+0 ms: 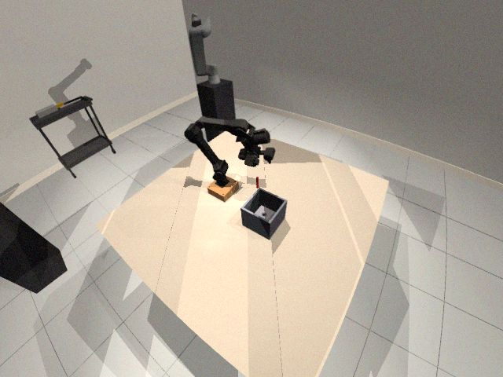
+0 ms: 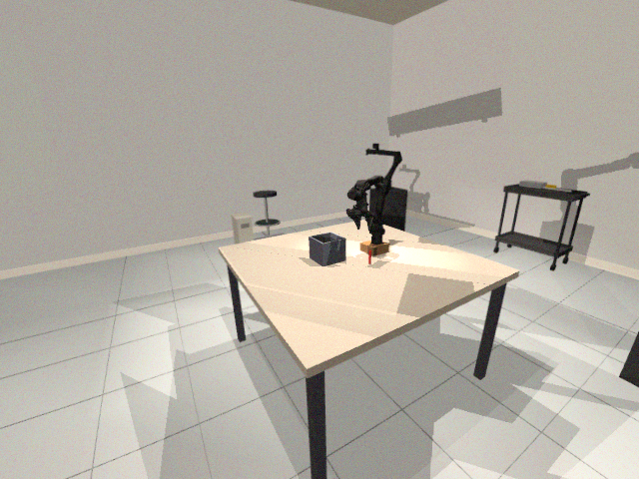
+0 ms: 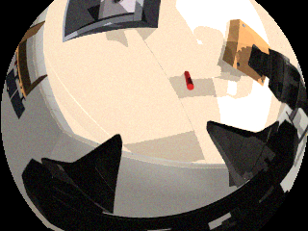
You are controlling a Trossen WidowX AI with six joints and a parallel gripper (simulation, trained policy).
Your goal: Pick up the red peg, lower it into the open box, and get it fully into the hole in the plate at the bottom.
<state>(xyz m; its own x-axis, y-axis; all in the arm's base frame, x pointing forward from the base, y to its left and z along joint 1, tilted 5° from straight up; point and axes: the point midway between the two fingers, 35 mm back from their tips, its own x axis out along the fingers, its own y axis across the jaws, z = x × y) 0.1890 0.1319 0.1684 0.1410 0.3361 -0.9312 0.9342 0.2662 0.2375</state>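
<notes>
The red peg lies 160 mm below my gripper tip, 40 mm behind it and 10 mm to the left of it.
</notes>
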